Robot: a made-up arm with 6 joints.
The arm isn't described. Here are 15 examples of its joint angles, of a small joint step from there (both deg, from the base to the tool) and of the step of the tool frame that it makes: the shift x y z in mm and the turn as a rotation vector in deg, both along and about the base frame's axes.
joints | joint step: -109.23 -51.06 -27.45 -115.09 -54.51 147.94 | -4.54 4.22 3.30 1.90 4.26 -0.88
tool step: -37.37 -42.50 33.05 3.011 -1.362 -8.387
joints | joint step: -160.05 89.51 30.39 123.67 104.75 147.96 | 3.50 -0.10 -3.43 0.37 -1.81 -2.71
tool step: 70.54 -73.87 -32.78 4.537 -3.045 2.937
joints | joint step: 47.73 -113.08 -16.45 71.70 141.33 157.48 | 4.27 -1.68 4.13 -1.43 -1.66 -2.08
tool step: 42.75 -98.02 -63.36 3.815 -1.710 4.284
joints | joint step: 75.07 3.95 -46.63 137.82 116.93 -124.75 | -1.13 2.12 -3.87 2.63 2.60 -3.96
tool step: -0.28 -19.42 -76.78 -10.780 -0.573 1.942
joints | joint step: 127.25 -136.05 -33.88 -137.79 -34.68 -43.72 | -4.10 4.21 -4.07 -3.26 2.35 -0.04
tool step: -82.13 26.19 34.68 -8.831 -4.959 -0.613
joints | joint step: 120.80 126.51 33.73 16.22 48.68 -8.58 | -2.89 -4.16 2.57 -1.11 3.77 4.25
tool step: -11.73 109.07 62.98 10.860 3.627 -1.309
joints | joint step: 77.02 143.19 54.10 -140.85 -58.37 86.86 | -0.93 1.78 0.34 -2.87 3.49 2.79
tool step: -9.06 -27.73 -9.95 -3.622 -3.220 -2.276
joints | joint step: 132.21 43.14 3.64 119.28 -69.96 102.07 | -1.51 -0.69 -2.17 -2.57 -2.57 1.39
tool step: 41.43 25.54 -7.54 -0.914 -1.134 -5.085
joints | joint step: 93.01 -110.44 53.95 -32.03 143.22 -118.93 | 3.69 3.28 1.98 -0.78 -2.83 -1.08
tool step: 94.64 18.59 67.89 -3.275 -0.796 1.672
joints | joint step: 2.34 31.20 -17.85 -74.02 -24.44 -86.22 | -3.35 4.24 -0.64 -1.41 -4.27 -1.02
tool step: -14.68 -40.24 -62.94 4.502 6.496 -2.671
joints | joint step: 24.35 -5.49 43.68 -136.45 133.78 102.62 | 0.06 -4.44 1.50 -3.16 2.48 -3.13
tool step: -125.47 -47.32 60.26 5.206 -3.761 -1.222
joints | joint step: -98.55 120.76 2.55 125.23 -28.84 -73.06 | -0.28 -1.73 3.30 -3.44 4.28 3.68
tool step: -31.62 -89.83 11.79 -1.625 -2.105 -1.565
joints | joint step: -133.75 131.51 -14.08 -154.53 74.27 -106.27 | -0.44 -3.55 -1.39 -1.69 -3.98 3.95
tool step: -38.90 -42.64 13.82 -4.801 1.083 -4.858
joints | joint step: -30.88 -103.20 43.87 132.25 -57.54 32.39 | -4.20 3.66 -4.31 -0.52 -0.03 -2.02
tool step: 99.57 74.77 158.95 1.998 6.671 -4.126
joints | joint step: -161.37 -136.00 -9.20 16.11 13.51 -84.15 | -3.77 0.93 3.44 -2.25 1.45 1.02
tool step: 63.07 -56.93 -5.33 -0.301 4.061 -2.857
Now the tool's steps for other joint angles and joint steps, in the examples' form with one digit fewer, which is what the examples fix.
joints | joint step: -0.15 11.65 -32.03 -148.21 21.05 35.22 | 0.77 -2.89 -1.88 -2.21 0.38 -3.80
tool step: -31.7 14.3 23.5 3.26 -1.37 -4.17
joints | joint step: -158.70 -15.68 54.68 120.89 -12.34 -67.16 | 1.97 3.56 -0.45 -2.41 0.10 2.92
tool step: -98.6 -24.1 12.1 1.71 -4.27 1.48
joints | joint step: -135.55 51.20 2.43 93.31 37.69 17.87 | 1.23 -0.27 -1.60 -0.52 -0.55 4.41
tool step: 27.9 -12.1 -13.3 0.61 2.56 3.23
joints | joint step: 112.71 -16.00 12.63 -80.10 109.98 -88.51 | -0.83 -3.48 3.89 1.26 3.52 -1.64
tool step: 40.2 -61.9 86.2 8.75 3.72 -4.52
